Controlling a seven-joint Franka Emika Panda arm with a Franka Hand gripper.
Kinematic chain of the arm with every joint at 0, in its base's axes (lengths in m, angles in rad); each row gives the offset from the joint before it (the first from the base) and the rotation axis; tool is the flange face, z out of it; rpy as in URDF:
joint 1: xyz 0 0 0.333 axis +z
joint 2: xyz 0 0 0 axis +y
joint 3: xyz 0 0 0.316 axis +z
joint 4: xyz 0.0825 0 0 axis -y
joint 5: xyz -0.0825 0 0.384 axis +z
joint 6: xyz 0 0 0 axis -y
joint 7: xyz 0.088 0 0 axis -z
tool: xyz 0 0 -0.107 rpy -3.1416 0 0
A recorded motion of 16 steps. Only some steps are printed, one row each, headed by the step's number.
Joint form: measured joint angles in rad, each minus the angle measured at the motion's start. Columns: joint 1, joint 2, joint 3, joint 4, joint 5, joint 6, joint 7.
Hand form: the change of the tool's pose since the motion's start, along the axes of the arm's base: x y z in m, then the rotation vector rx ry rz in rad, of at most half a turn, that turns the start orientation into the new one. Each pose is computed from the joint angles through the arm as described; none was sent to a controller.
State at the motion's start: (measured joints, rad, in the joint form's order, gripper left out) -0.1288 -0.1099 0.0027 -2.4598 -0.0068 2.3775 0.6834
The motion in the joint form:
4: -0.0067 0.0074 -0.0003 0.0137 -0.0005 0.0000 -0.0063
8: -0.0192 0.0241 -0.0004 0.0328 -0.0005 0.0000 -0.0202
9: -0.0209 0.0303 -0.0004 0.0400 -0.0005 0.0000 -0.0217
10: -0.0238 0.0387 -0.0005 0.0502 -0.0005 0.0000 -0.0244
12: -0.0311 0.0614 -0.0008 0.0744 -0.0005 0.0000 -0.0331
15: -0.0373 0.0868 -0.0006 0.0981 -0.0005 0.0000 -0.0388
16: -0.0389 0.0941 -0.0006 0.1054 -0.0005 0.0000 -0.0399
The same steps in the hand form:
4: 0.0039 -0.0038 0.0023 -0.0013 -0.0062 -0.0003
8: 0.0091 -0.0106 0.0024 -0.0021 -0.0084 0.0009
9: 0.0113 -0.0118 0.0025 -0.0022 -0.0094 0.0007
10: 0.0143 -0.0137 0.0028 -0.0026 -0.0111 0.0004
12: 0.0214 -0.0186 0.0020 -0.0031 -0.0125 0.0015
15: 0.0284 -0.0227 -0.0005 -0.0030 -0.0108 0.0012
16: 0.0305 -0.0239 -0.0011 -0.0030 -0.0108 0.0007

